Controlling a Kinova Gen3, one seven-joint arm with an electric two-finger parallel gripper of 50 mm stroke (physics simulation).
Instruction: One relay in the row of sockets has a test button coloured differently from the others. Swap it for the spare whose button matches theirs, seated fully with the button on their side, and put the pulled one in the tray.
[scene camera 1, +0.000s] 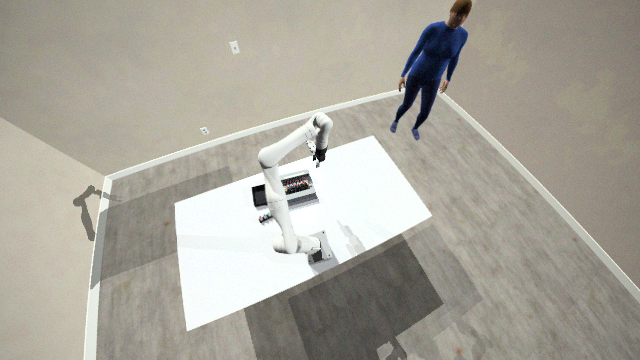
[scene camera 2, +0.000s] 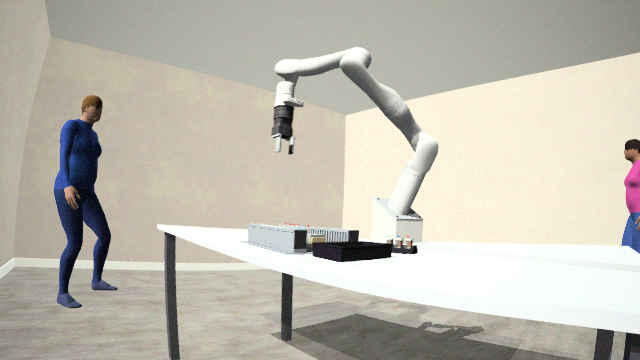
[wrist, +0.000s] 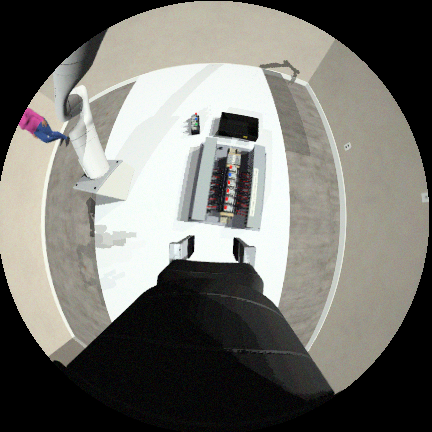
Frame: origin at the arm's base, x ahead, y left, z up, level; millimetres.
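Seen in the pictures: gripper, between the fingertips: (scene camera 1: 316, 163) (scene camera 2: 284, 152) (wrist: 213, 244); arm's base, origin of its link: (scene camera 1: 314, 244) (scene camera 2: 397, 209) (wrist: 99, 171).
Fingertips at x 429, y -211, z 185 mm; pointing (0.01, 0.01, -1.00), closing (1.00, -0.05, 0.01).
Observation:
Pixels of each thing's top centre, then the offset from my fingertips to it.
- relay with a blue button, centre of its top: (wrist: 231, 174) dx +57, dy +178, dz -254 mm
- small black holder, centre of its top: (scene camera 2: 399, 244) (wrist: 194, 122) dx -83, dy +443, dz -300 mm
- red button, centre of its top: (scene camera 2: 409, 236) (wrist: 193, 113) dx -85, dy +475, dz -275 mm
- green button, centre of its top: (scene camera 2: 390, 235) dx -81, dy +411, dz -275 mm
- black tray, centre of its top: (scene camera 2: 353, 243) (wrist: 239, 123) (scene camera 1: 259, 194) dx +102, dy +425, dz -288 mm
My gripper (scene camera 1: 317, 164) (scene camera 2: 284, 150) (wrist: 213, 244) is open and empty, pointing down high above the table. In the wrist view the socket row lies ahead of the fingertips. One relay with a blue button (wrist: 230, 175) sits second from the tray end; the others in the row have red buttons. A small black holder (scene camera 2: 407, 250) carries spares with a red button (scene camera 2: 409, 238) (wrist: 196, 114), a blue button (scene camera 2: 398, 237) (wrist: 195, 119) and a green button (scene camera 2: 389, 237). The black tray (scene camera 1: 259, 195) (scene camera 2: 351, 251) (wrist: 239, 125) stands beside the panel. Relay seating is too small to judge.
Grey wire ducts (scene camera 2: 272, 237) (wrist: 203, 180) flank the socket row as raised walls, with dark and red wiring between. The arm's base (scene camera 1: 320, 247) (wrist: 116, 180) stands at the table edge. A person in blue (scene camera 1: 432, 55) (scene camera 2: 80, 165) and a person in pink (scene camera 2: 634, 182) (wrist: 32, 121) stand off the table.

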